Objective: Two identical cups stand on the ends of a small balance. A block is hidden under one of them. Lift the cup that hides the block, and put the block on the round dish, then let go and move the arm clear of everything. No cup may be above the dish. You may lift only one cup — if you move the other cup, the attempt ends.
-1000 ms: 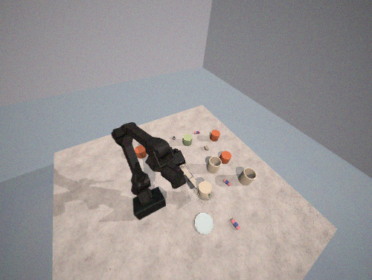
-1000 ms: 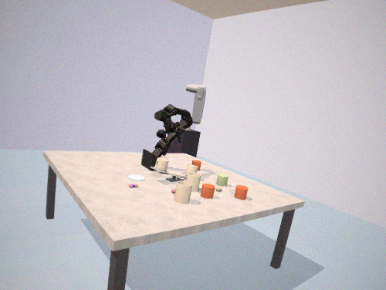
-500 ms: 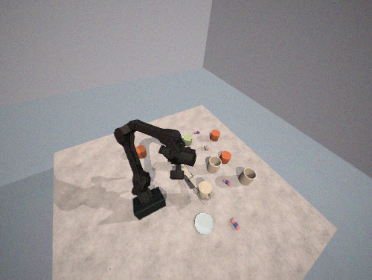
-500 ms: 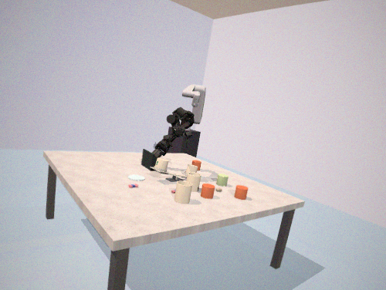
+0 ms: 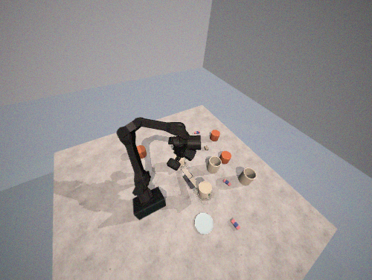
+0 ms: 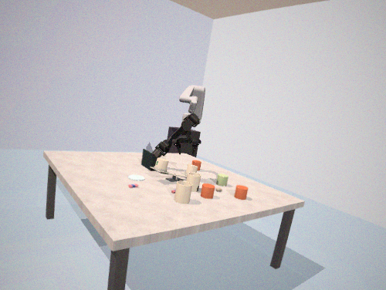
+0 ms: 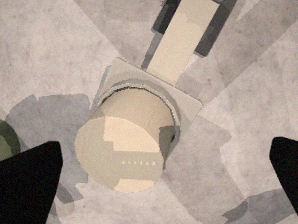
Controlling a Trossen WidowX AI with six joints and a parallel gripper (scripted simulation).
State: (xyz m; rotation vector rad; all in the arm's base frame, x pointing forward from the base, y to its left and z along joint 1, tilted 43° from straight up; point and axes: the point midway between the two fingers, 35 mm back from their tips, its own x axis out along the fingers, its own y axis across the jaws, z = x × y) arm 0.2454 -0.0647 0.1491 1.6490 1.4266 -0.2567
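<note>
The beige cup lies 2 cm ahead of my gripper tip, 7 cm to the left of it and 10 cm below it. From my gripper tip the other things lie so: green cup: 17 cm ahead, 19 cm to the left, 12 cm below; green block: 2 cm ahead, 5 cm to the left, 12 cm below; balance: 2 cm ahead, 8 cm to the right, 12 cm below.
</note>
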